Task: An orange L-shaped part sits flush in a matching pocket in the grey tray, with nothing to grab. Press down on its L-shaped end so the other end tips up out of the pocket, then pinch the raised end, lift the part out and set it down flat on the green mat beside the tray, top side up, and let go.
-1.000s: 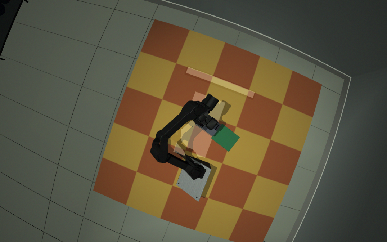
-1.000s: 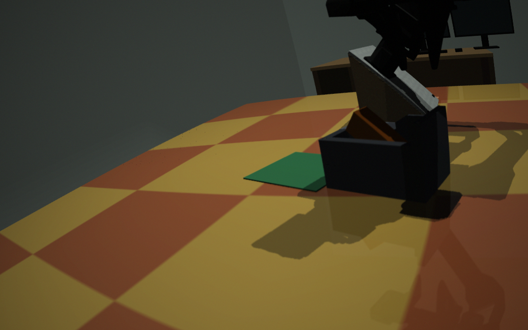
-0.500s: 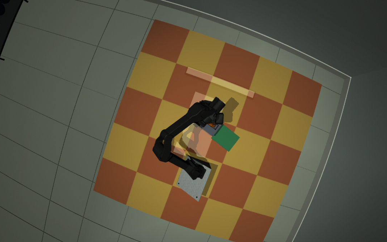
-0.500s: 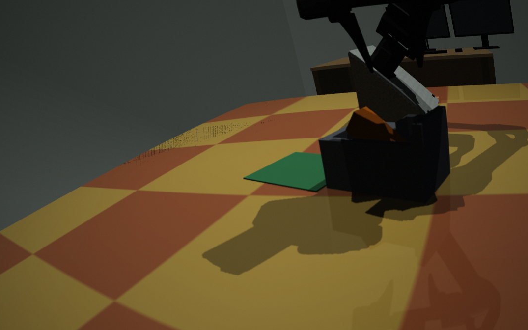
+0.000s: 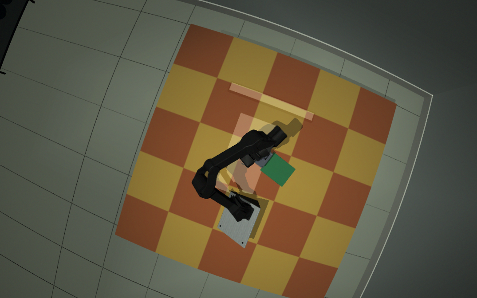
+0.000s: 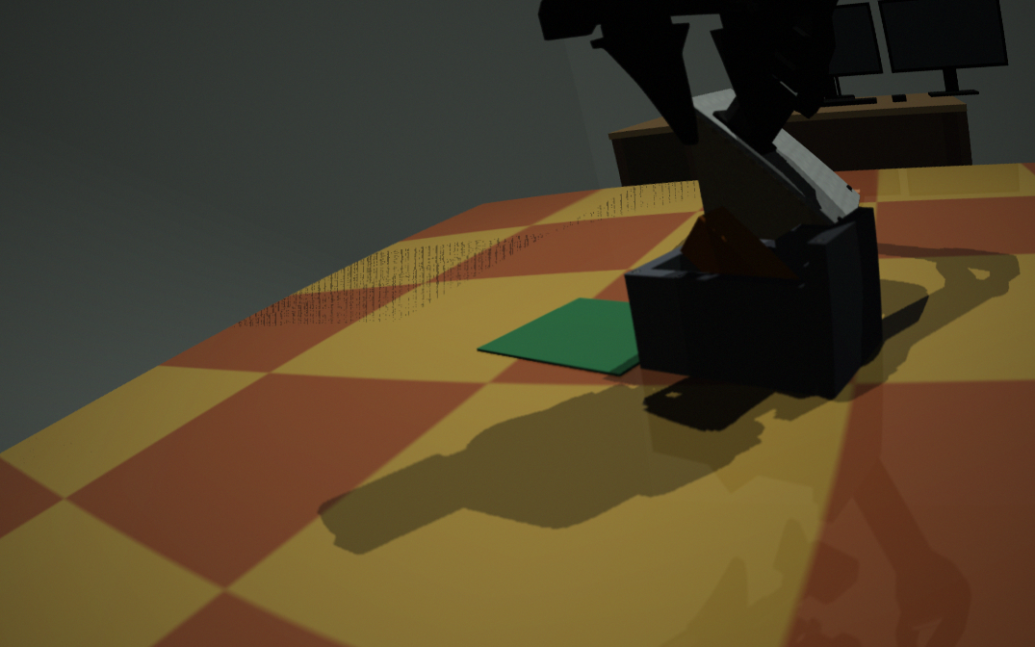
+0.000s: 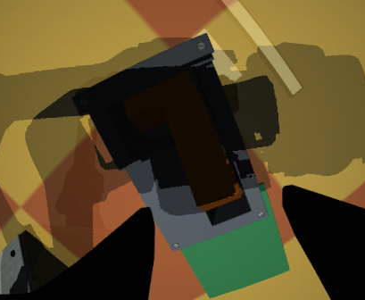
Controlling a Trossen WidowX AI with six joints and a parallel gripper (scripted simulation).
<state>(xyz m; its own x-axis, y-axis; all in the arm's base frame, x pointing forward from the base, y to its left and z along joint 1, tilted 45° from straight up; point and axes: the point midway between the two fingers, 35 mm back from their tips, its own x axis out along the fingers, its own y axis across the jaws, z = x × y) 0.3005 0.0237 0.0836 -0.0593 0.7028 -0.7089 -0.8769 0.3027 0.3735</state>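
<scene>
Right now the orange part is 10 cm below my gripper tip, 2 cm to the left of it and 1 cm behind it. The rest, counted from my gripper tip: green mat: 16 cm below, 15 cm to the right, 5 cm behind.
</scene>
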